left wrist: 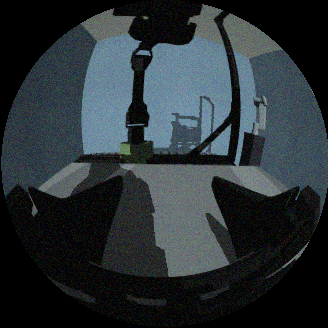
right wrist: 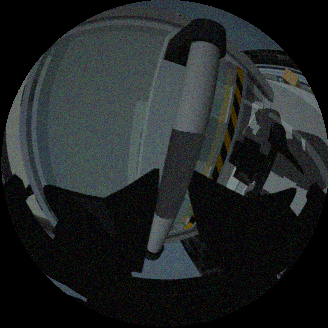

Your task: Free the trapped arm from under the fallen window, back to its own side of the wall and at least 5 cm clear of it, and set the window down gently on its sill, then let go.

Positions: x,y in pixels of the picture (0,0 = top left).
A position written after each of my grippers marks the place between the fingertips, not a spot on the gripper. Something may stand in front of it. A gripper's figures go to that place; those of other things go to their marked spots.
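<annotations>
My right gripper [right wrist: 173,174] is 10 cm from the lens, and a window [right wrist: 140,94] is 11 cm from the lens. As for my left gripper [right wrist: 293,194], I find it 25 cm from the lens.
</annotations>
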